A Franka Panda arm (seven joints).
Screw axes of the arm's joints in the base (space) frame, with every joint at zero. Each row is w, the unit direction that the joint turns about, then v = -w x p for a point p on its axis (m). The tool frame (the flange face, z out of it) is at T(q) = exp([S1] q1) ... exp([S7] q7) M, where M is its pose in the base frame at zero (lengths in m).
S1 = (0, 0, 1, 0, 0, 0)
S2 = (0, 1, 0, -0.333, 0, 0)
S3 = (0, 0, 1, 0, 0, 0)
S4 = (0, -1, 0, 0.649, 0, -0.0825)
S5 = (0, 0, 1, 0, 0, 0)
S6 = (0, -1, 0, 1.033, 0, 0)
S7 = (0, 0, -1, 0, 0.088, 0)
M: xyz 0.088 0 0.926 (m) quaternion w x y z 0 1 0 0
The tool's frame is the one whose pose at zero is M.
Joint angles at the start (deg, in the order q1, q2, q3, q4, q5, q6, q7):
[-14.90, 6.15, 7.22, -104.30, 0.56, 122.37, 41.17]
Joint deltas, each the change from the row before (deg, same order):
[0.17, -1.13, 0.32, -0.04, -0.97, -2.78, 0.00]
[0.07, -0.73, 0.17, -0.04, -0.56, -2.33, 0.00]
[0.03, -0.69, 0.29, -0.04, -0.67, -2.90, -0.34]
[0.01, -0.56, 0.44, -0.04, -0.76, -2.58, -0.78]
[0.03, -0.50, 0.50, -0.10, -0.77, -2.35, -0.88]
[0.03, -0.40, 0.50, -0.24, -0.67, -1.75, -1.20]
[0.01, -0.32, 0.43, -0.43, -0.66, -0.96, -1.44]
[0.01, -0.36, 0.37, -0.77, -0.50, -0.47, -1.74]
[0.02, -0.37, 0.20, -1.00, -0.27, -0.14, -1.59]
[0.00, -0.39, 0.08, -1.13, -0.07, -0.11, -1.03]
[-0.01, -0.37, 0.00, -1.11, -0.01, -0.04, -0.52]
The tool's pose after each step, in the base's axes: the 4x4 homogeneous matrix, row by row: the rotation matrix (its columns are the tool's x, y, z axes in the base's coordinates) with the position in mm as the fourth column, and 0 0 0 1 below. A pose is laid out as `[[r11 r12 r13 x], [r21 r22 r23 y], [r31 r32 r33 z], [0 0 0 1]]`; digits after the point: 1 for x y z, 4 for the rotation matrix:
[[0.6538 -0.7355 0.1776 599.9], [-0.7452 -0.6666 -0.0174 -78.3], [0.1311 -0.1210 -0.9840 501.9], [0 0 0 1]]
[[0.6629 -0.7338 0.1483 594.2], [-0.7395 -0.6728 -0.0233 -75.3], [0.1169 -0.0942 -0.9887 504.9], [0 0 0 1]]
[[0.6779 -0.7271 0.1084 587.7], [-0.7288 -0.6840 -0.0301 -71.8], [0.0961 -0.0586 -0.9937 506.6], [0 0 0 1]]
[[0.6987 -0.7118 0.0716 582.0], [-0.7111 -0.7020 -0.0391 -67.3], [0.0781 -0.0236 -0.9967 507.6], [0 0 0 1]]
[[0.7201 -0.6929 0.0369 576.6], [-0.6912 -0.7210 -0.0492 -62.3], [0.0607 0.0099 -0.9981 508.0], [0 0 0 1]]
[[0.7434 -0.6687 0.0088 572.1], [-0.6672 -0.7425 -0.0587 -57.5], [0.0458 0.0378 -0.9982 507.3], [0 0 0 1]]
[[0.7673 -0.6412 -0.0101 568.7], [-0.6403 -0.7650 -0.0691 -53.6], [0.0366 0.0595 -0.9976 505.5], [0 0 0 1]]
[[0.7922 -0.6097 -0.0255 565.2], [-0.6097 -0.7889 -0.0775 -50.1], [0.0271 0.0769 -0.9967 501.9], [0 0 0 1]]
[[0.8121 -0.5822 -0.0389 561.5], [-0.5833 -0.8081 -0.0822 -47.9], [0.0164 0.0895 -0.9959 497.0], [0 0 0 1]]
[[0.8235 -0.5647 -0.0538 557.2], [-0.5673 -0.8193 -0.0837 -46.7], [0.0032 0.0994 -0.9950 491.3], [0 0 0 1]]
[[0.8285 -0.5559 -0.0675 553.1], [-0.5599 -0.8243 -0.0841 -46.3], [-0.0089 0.1075 -0.9942 485.7], [0 0 0 1]]

